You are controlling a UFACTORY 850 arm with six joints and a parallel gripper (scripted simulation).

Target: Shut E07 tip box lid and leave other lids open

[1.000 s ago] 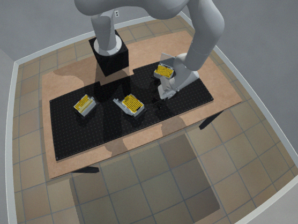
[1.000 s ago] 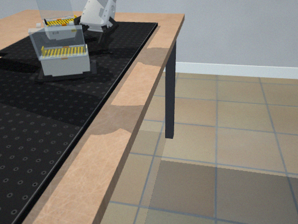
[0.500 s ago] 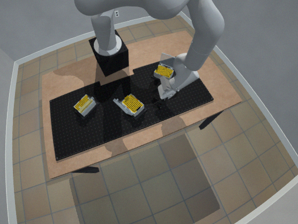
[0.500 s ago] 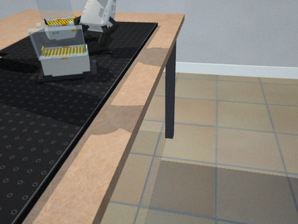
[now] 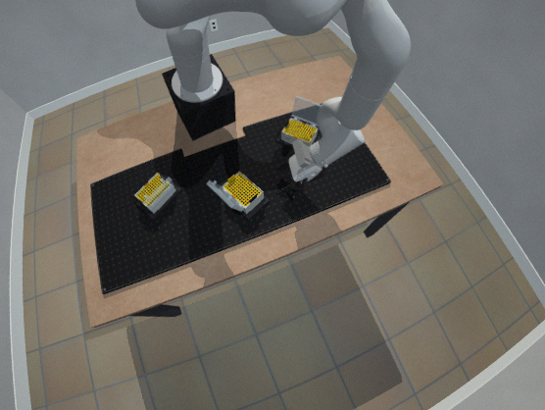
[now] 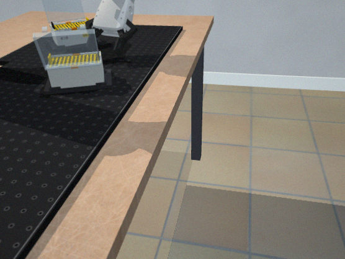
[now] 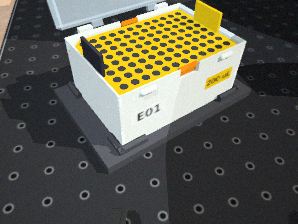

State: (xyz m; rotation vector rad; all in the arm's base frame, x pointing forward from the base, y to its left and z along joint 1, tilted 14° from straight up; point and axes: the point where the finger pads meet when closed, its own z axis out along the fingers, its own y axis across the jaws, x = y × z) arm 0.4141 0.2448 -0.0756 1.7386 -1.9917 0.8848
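My hand is 2 cm short of the black perforated plate, 15 cm to the left of it and 2 cm below it. From my hand the other things lie so: white tip box: 20 cm behind, 12 cm to the left, 3 cm above; then clear lid: 24 cm behind, 16 cm to the left, 7 cm above.
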